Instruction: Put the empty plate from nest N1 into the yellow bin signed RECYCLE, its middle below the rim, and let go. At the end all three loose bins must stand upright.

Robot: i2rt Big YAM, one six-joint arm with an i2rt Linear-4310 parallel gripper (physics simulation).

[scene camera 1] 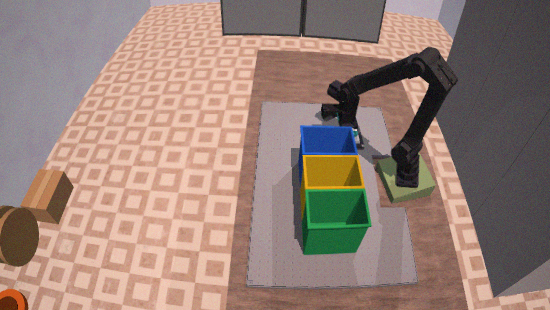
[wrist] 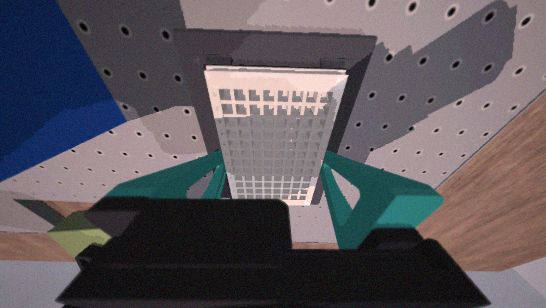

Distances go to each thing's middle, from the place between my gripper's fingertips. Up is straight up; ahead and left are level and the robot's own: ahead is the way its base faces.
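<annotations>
White gridded plate (wrist: 274,124): my gripper 10 mm below it. From my hand: dark nest (wrist: 247,48), 10 mm below; yellow bin (scene camera 1: 319,171), 20 mm ahead, 340 mm to the left, 80 mm above; blue bin (scene camera 1: 315,140), 60 mm ahead, 210 mm to the left, 80 mm above.
</annotations>
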